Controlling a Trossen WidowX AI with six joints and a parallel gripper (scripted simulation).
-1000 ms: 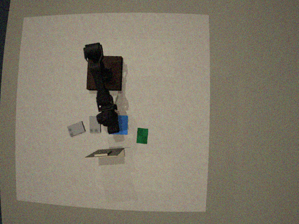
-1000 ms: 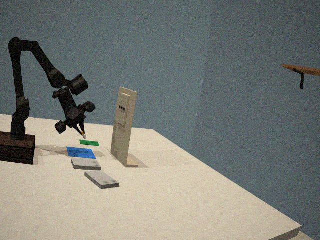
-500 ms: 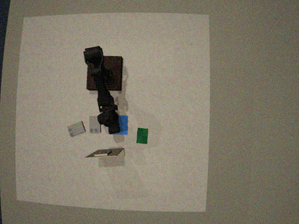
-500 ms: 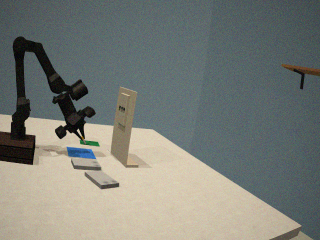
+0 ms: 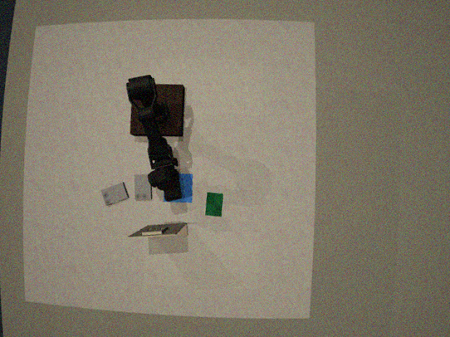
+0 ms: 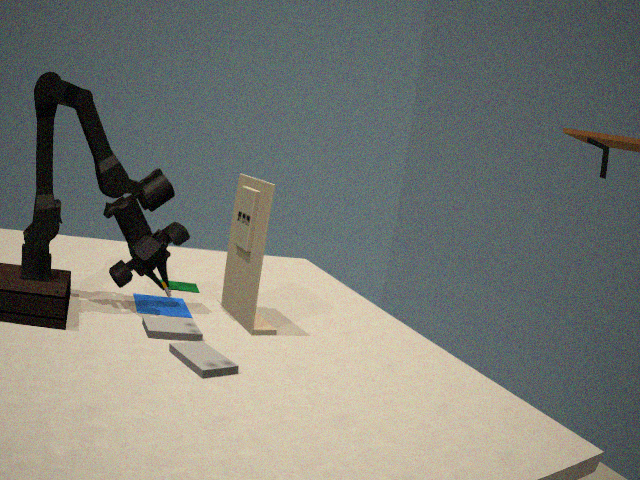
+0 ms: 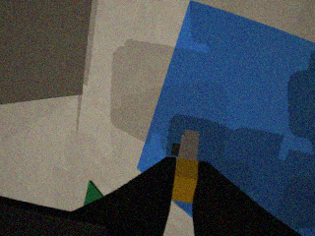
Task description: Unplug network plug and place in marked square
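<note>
Now: gripper tip 1 cm past the blue square and 4 cm above it. From my gripper tip the other things lie so: beige panel (15 cm ahead, 7 cm to the right, 9 cm above); then plug (right at my gripper tip); then green patch (8 cm ahead, 14 cm to the left, 4 cm below).
</note>
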